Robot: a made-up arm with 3 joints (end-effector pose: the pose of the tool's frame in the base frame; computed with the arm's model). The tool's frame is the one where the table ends.
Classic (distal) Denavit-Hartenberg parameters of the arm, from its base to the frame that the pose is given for. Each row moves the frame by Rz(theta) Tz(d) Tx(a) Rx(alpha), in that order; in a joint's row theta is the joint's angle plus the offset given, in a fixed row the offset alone. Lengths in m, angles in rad.
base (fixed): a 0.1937, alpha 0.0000, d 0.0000, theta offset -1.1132
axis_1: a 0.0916, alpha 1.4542, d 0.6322, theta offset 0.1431
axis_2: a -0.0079, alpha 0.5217, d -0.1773, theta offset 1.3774
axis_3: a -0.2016, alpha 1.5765, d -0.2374, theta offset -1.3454
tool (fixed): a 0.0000, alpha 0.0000, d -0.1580, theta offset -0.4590
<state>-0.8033 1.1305 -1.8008</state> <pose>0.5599 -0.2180 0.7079 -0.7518 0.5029 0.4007 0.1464</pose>
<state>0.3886 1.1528 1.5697</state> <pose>0.3831 -0.0230 0.2846 0.2089 0.2810 0.8555 0.3815</pose>
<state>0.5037 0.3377 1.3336</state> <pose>0.0894 0.1290 0.3563 0.6457 0.2377 0.6975 0.2003</pose>
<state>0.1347 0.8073 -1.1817</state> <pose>0.2912 0.1989 0.7272 0.9561 -0.0070 -0.2815 0.0815</pose>
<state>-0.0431 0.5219 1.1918</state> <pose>0.2427 0.0590 0.3369 0.6760 0.0837 0.6040 0.4137</pose>
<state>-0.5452 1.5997 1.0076</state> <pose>0.3306 -0.3459 0.2777 0.3641 0.1507 0.4764 0.7860</pose>
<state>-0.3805 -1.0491 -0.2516</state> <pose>0.4293 -0.2459 0.9206 -0.7844 0.1795 0.2793 0.5238</pose>
